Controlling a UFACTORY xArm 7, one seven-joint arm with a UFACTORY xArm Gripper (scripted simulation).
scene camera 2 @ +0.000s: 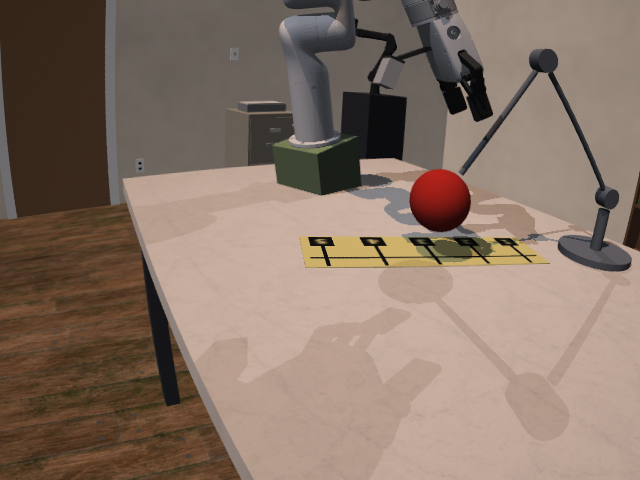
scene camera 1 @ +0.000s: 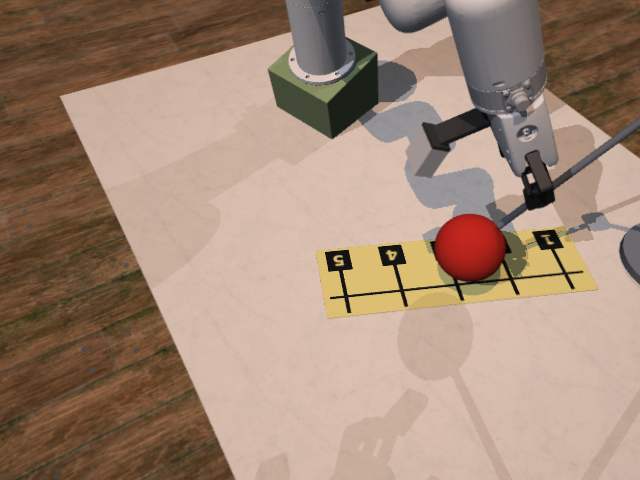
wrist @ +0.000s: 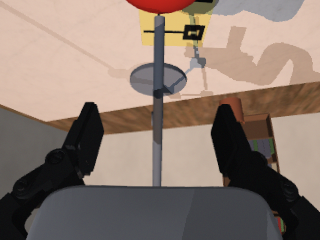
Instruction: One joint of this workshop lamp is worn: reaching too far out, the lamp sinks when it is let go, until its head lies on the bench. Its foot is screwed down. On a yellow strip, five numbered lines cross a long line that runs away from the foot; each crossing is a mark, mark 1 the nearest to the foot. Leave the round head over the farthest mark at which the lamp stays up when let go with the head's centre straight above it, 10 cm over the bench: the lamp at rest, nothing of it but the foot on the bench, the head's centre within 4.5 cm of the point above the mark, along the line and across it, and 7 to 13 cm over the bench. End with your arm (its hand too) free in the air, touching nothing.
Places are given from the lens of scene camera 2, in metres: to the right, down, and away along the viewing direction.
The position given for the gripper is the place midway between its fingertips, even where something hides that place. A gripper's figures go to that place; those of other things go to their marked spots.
gripper (scene camera 2: 471, 115): 0.23, -0.19, 0.66
lamp head (scene camera 2: 440, 201): 0.18, -0.06, 0.65
yellow strip (scene camera 2: 318, 251): 0.00, 0.02, 0.74
